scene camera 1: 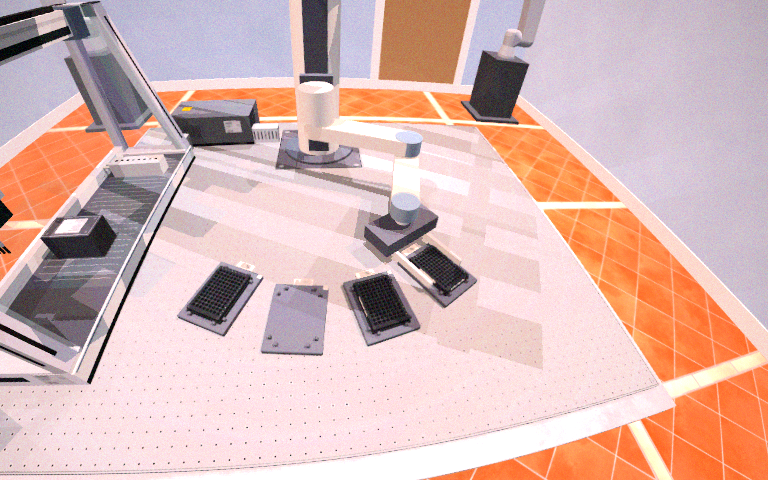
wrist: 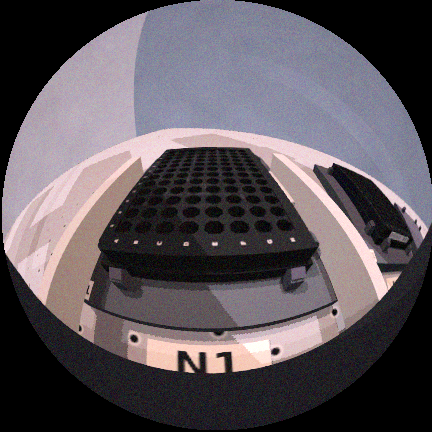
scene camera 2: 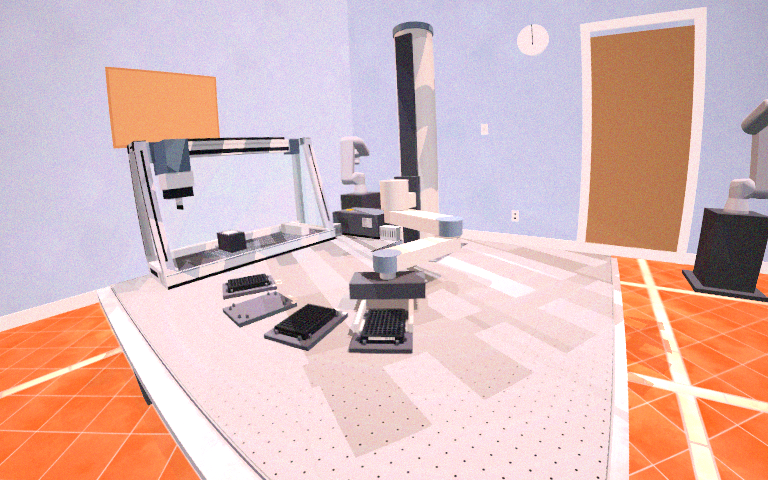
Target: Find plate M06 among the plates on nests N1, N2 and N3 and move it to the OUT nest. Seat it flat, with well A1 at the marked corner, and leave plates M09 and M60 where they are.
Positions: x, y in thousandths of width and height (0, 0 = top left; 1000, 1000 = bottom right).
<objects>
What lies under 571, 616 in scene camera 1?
A nest labelled N1.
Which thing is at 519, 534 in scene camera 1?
The gripper.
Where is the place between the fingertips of the gripper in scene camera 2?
499, 684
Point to a nest N2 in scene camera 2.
407, 709
</objects>
